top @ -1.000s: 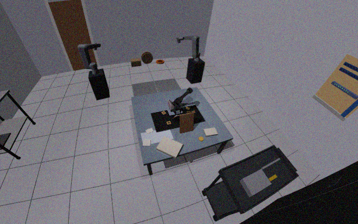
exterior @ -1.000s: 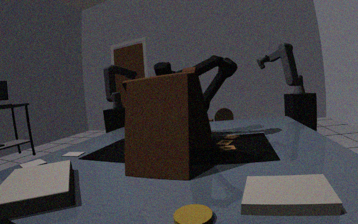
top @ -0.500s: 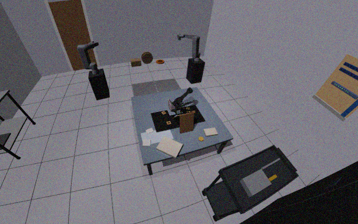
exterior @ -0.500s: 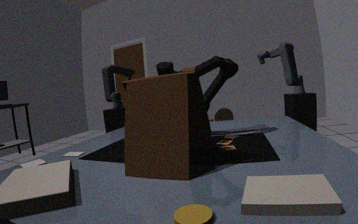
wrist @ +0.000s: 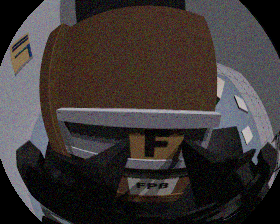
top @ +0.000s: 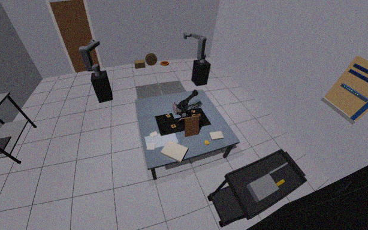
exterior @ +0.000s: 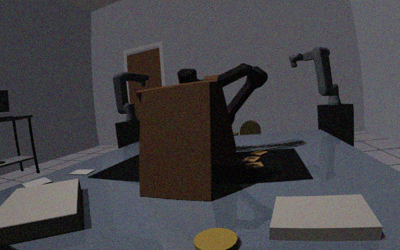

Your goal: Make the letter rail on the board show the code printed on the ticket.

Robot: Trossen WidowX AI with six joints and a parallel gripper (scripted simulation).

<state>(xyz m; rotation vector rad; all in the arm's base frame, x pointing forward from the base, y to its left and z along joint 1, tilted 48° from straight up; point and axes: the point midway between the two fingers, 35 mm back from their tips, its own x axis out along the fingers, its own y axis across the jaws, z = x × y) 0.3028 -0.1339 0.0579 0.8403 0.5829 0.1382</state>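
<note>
The white printed slip is 5 cm behind my gripper tip and 8 cm below it. Also, from my gripper tip: black mat 14 cm behind, 3 cm to the left, 15 cm below; then tan letter tile right at my gripper tip; then pale block 34 cm ahead, 35 cm to the left, 14 cm below.
</note>
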